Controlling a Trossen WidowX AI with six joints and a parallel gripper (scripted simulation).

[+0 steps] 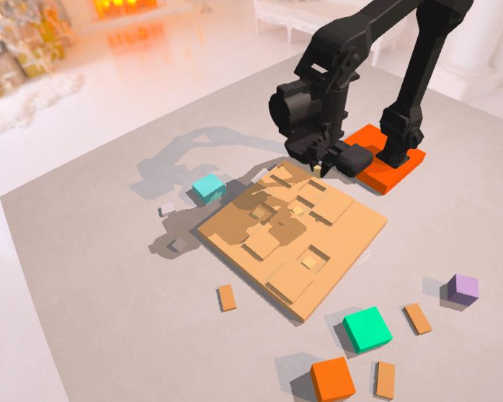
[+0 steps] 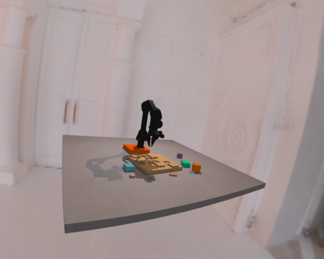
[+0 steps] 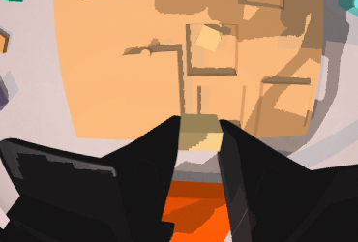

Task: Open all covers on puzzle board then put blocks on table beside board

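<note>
The purple cube lies 6 cm behind my gripper tip, 33 cm to the left of it and 9 cm below it. Also, from my gripper tip: orange block (24 cm ahead, 28 cm to the left, 9 cm below); cyan block (16 cm ahead, 20 cm to the right, 10 cm below); green block (13 cm ahead, 26 cm to the left, 10 cm below).
</note>
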